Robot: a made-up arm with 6 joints. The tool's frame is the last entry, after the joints. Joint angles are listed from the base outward.
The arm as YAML. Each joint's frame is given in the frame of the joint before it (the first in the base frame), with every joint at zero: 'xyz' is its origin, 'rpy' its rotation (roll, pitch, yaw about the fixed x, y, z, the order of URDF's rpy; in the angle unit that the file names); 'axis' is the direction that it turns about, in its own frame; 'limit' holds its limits. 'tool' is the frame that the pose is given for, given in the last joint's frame.
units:
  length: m
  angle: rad
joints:
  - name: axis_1
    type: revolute
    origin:
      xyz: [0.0, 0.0, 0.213]
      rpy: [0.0, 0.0, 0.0]
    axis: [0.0, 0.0, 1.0]
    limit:
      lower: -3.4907
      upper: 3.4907
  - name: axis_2
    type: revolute
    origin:
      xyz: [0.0, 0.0, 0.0]
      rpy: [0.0, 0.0, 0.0]
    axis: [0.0, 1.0, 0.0]
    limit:
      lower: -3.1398
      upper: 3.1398
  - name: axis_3
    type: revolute
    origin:
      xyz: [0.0, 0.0, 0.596]
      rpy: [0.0, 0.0, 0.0]
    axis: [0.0, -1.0, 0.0]
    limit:
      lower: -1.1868
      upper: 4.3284
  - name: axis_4
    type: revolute
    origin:
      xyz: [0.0, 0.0, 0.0]
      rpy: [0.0, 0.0, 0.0]
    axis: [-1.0, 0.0, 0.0]
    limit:
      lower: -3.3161
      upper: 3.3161
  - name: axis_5
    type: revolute
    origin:
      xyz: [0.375, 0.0, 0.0]
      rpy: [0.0, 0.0, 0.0]
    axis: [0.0, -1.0, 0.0]
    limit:
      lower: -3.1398
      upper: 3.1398
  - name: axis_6
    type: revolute
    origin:
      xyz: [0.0, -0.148, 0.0]
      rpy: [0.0, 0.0, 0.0]
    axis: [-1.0, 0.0, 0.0]
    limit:
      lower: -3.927
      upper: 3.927
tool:
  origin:
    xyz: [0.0, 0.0, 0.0]
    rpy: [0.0, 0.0, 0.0]
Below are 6 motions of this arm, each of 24 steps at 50 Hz.
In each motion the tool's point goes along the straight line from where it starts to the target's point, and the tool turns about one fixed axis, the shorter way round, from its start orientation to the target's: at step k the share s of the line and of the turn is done. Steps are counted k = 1, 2, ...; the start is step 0. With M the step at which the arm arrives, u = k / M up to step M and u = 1 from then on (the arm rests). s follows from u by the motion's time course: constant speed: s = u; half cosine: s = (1 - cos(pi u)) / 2; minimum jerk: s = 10 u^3 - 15 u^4 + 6 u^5.
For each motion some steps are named. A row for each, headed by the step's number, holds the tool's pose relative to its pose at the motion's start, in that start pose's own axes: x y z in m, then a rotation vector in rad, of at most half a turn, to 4 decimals.
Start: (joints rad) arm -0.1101 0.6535 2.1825 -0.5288 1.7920 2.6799
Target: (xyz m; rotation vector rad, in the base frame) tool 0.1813 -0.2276 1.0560 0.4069 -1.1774 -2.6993
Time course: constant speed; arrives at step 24
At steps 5, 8, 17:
5: 0.0520 -0.0066 0.0134 0.0902 -0.0188 -0.0238
8: 0.0832 -0.0105 0.0215 0.1443 -0.0301 -0.0380
17: 0.1767 -0.0223 0.0457 0.3066 -0.0640 -0.0808

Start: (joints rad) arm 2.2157 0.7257 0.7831 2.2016 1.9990 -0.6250
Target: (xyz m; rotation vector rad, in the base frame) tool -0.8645 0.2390 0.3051 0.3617 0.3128 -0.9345
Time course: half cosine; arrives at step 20
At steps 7, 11, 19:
7: 0.1733 -0.0044 -0.0645 0.0779 -0.1076 0.2409
11: 0.3670 -0.0094 -0.1366 0.1649 -0.2278 0.5102
19: 0.6308 -0.0161 -0.2347 0.2835 -0.3915 0.8770

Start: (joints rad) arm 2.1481 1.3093 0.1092 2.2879 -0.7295 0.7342
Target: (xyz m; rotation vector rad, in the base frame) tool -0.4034 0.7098 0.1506 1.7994 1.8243 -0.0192
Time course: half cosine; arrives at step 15
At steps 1, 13, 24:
1: 0.0003 0.0017 -0.0007 -0.0001 0.0015 0.0008
13: 0.0225 0.1510 -0.0651 -0.0085 0.1309 0.0712
24: 0.0236 0.1578 -0.0681 -0.0089 0.1368 0.0744

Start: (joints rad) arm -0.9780 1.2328 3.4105 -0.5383 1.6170 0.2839
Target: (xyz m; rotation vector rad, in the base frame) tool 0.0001 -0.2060 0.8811 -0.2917 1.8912 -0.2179
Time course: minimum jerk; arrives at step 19
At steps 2, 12, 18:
2: 0.0009 0.0014 -0.0021 -0.0021 -0.0072 -0.0048
12: 0.0689 0.1033 -0.1532 -0.1565 -0.5361 -0.3551
18: 0.0935 0.1403 -0.2080 -0.2125 -0.7278 -0.4821

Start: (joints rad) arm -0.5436 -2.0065 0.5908 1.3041 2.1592 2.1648
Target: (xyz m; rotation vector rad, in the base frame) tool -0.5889 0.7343 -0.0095 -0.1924 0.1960 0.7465
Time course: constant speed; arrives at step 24
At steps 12, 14, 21, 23, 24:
12: 0.1651 0.0343 0.0749 0.0416 -0.1329 0.0402
14: 0.1926 0.0401 0.0874 0.0485 -0.1551 0.0469
21: 0.2888 0.0601 0.1311 0.0727 -0.2326 0.0704
23: 0.3164 0.0658 0.1436 0.0797 -0.2548 0.0771
24: 0.3301 0.0687 0.1499 0.0831 -0.2658 0.0804

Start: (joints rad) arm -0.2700 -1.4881 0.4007 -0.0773 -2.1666 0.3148
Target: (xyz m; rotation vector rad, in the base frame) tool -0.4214 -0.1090 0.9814 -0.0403 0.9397 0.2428
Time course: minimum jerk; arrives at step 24
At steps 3, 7, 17, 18, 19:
3: 0.0033 -0.0037 0.0061 0.0021 0.0094 0.0081
7: 0.0315 -0.0351 0.0575 0.0200 0.0890 0.0770
17: 0.1754 -0.1953 0.3203 0.1116 0.4956 0.4290
18: 0.1854 -0.2065 0.3387 0.1180 0.5240 0.4537
19: 0.1935 -0.2155 0.3534 0.1231 0.5468 0.4734

